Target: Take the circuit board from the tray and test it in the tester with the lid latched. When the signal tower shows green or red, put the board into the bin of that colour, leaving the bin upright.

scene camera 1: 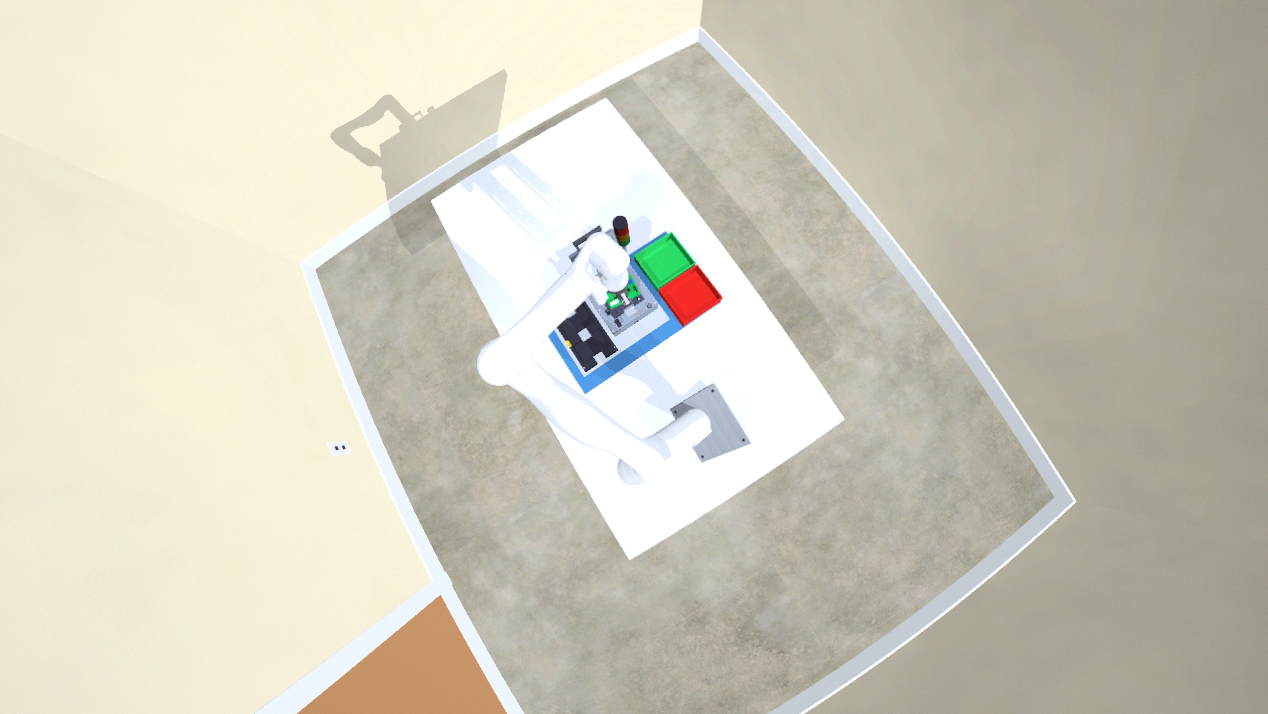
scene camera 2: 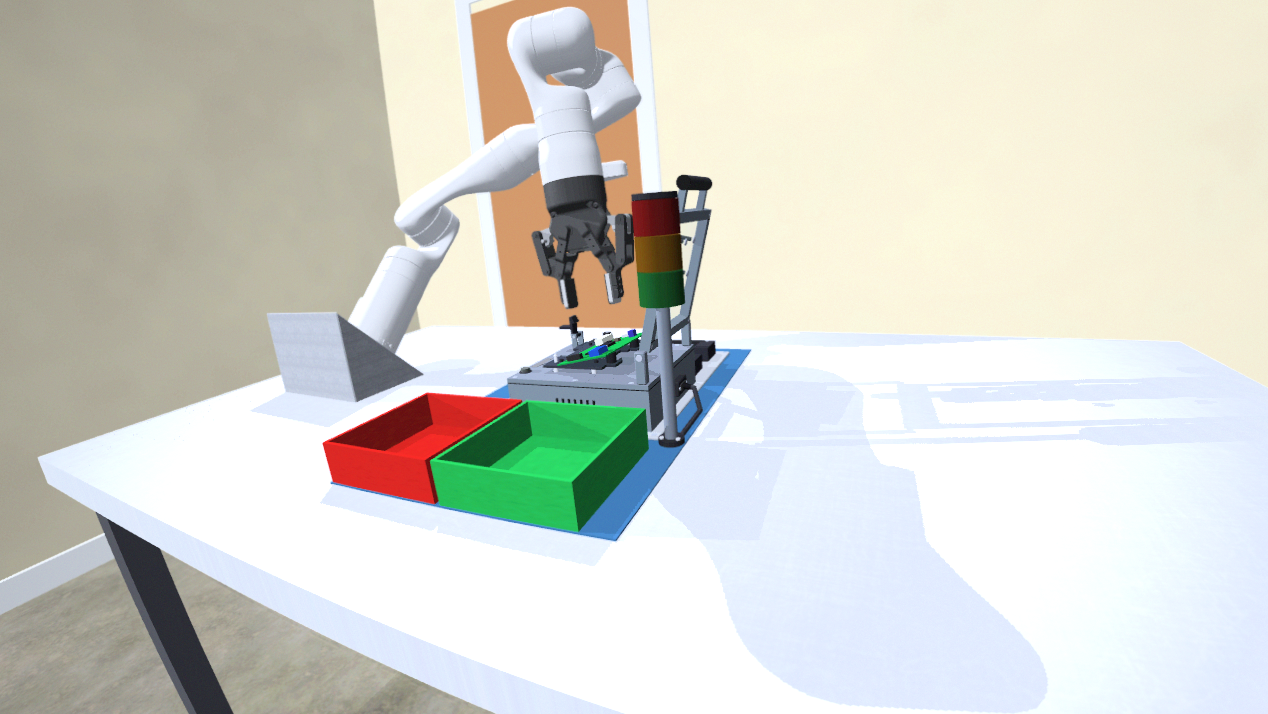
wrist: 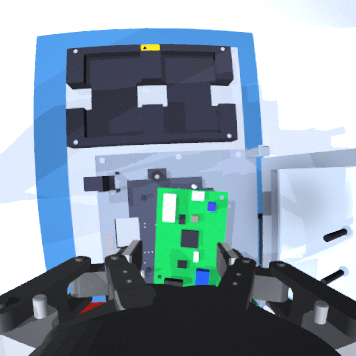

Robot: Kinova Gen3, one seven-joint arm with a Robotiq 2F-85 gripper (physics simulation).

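Pixels of known places: gripper, fingertip midpoint: [scene camera 2: 593,305] [wrist: 179,253]; arm's base, link origin: [scene camera 1: 697,422] [scene camera 2: 366,352].
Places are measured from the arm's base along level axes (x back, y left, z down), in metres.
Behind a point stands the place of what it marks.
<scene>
The green circuit board [scene camera 1: 633,290] @(x -0.464, y -0.058, z -0.025 m) [scene camera 2: 628,342] @(x -0.515, y -0.022, z -0.036 m) [wrist: 167,245] @(x -0.459, y -0.026, z -0.023 m) lies on the dark fixture of the grey tester [scene camera 1: 640,316] @(x -0.387, y -0.034, z 0.010 m) [scene camera 2: 581,390] @(x -0.489, y -0.100, z 0.001 m) [wrist: 110,167] @(x -0.399, y 0.058, z -0.009 m). It is tilted, with its end nearer the lid hinge higher, and sits slightly askew. The lid [scene camera 2: 699,257] @(x -0.588, y 0.049, z -0.128 m) [wrist: 310,200] @(x -0.575, y 0.027, z -0.088 m) stands open. My gripper [scene camera 2: 591,299] @(x -0.466, y -0.012, z -0.079 m) [wrist: 179,253] @(x -0.466, y -0.012, z -0.079 m) is open and empty above the board, clear of it. The dark tray [scene camera 1: 599,343] @(x -0.389, y 0.129, z 0.033 m) [wrist: 120,117] @(x -0.403, y 0.125, z 0.033 m) holds no board. The signal tower [scene camera 1: 621,230] @(x -0.578, y -0.101, z -0.197 m) [scene camera 2: 657,252] @(x -0.605, y -0.130, z -0.152 m) has no lamp plainly lit. The green bin [scene camera 1: 665,259] @(x -0.524, y -0.224, z 0.046 m) [scene camera 2: 505,496] @(x -0.519, y -0.290, z 0.027 m) and red bin [scene camera 1: 690,294] @(x -0.368, y -0.225, z 0.045 m) [scene camera 2: 381,470] @(x -0.374, y -0.295, z 0.024 m) stand upright and empty.
A blue mat [scene camera 1: 630,359] @(x -0.289, y 0.069, z 0.050 m) [wrist: 50,150] @(x -0.301, y 0.086, z 0.049 m) lies under the tray, tester and bins. A black latch part [scene camera 2: 572,326] @(x -0.402, y 0.037, z -0.041 m) [wrist: 99,183] @(x -0.400, y 0.043, z -0.054 m) rises at the tester's side opposite the lid. The tower stands close beside the gripper in scene camera 2. The arm's wedge mount [scene camera 1: 723,425] @(x 0.044, y -0.056, z -0.055 m) [scene camera 2: 306,354] @(x 0.029, y -0.094, z -0.022 m) is on the table.
</scene>
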